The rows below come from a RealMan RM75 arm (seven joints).
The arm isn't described. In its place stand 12 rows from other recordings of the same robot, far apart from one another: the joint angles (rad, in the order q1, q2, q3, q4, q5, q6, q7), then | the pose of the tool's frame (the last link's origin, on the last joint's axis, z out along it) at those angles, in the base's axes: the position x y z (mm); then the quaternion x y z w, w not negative.
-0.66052, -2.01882, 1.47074, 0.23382, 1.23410, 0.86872, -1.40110 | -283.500 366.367 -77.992 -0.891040 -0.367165 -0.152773 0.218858
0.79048, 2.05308, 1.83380, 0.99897, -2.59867, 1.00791, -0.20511 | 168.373 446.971 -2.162 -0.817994 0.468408 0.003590 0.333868
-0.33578, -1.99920, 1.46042, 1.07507, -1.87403, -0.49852, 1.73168 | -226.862 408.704 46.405 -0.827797 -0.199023 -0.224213 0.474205
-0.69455, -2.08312, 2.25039, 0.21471, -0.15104, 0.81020, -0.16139 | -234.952 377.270 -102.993 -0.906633 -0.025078 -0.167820 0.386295
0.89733, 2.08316, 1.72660, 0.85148, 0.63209, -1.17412, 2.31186 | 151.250 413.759 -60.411 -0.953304 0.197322 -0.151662 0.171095
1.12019, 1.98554, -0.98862, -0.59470, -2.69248, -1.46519, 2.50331 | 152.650 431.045 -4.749 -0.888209 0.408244 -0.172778 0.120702
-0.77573, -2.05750, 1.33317, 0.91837, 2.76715, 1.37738, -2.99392 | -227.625 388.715 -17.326 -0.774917 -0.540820 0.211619 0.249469
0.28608, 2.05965, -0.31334, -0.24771, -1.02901, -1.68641, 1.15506 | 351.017 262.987 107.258 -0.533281 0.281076 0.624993 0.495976
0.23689, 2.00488, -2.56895, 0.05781, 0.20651, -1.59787, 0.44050 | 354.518 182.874 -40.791 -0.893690 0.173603 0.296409 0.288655
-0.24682, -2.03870, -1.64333, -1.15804, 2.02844, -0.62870, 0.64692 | -269.867 365.819 1.262 -0.786847 -0.471102 -0.149800 0.369452
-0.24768, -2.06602, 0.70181, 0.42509, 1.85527, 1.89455, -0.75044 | -302.285 201.503 -12.138 -0.913853 -0.077693 -0.376116 0.131804
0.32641, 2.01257, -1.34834, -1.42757, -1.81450, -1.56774, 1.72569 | 163.866 297.392 20.840 -0.990822 0.019548 0.122223 0.054319
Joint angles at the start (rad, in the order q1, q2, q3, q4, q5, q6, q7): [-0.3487, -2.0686, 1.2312, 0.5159, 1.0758, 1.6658, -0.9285]
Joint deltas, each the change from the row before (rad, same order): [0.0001, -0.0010, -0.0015, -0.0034, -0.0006, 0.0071, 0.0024]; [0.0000, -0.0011, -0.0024, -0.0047, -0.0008, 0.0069, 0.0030]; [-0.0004, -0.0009, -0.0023, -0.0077, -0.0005, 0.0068, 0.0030]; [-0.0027, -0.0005, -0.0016, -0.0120, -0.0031, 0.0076, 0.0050]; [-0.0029, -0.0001, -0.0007, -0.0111, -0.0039, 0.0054, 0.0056]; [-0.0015, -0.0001, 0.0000, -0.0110, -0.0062, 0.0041, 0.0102]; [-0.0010, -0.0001, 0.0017, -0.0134, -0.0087, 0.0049, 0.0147]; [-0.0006, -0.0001, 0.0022, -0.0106, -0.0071, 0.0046, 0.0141]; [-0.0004, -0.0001, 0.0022, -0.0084, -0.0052, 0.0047, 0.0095]
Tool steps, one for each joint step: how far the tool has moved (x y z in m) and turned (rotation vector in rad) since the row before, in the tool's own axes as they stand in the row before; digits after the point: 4 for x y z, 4 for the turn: [0.0001, 0.0010, -0.0002, -0.0026, 0.0054, -0.0007]; [0.0000, 0.0009, -0.0004, -0.0011, 0.0056, -0.0009]; [-0.0005, 0.0010, -0.0006, -0.0002, 0.0046, -0.0033]; [-0.0006, 0.0008, -0.0003, 0.0001, 0.0063, -0.0037]; [-0.0005, 0.0005, -0.0002, 0.0011, 0.0051, -0.0021]; [-0.0006, 0.0004, -0.0006, 0.0042, 0.0055, 0.0021]; [-0.0009, 0.0007, -0.0009, 0.0054, 0.0065, 0.0041]; [-0.0007, 0.0008, -0.0007, 0.0035, 0.0052, 0.0054]; [-0.0005, 0.0008, -0.0006, 0.0015, 0.0043, 0.0024]
